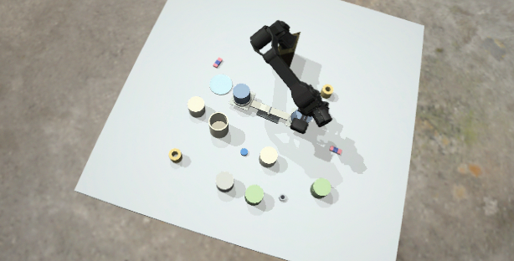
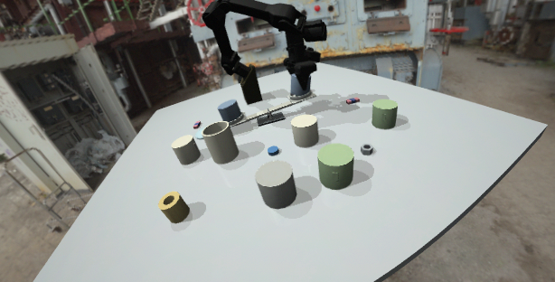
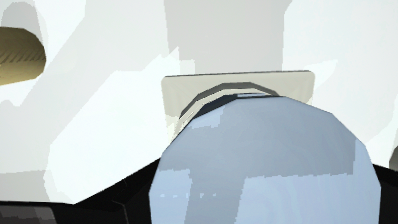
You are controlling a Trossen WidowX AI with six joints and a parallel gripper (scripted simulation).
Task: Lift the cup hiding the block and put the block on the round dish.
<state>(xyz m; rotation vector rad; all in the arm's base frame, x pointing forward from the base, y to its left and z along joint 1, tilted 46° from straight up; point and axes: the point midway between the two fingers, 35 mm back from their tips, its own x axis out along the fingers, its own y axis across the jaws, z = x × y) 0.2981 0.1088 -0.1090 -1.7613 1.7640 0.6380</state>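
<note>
Right now the mint-green block is 2 cm below my gripper tip. From my gripper tip the other things lie so: small balance (13 cm to the right, 7 cm below, 1 cm behind); blue disc (19 cm ahead, 17 cm to the right, 9 cm below); black ring (32 cm ahead, 8 cm below, 3 cm to the left).
</note>
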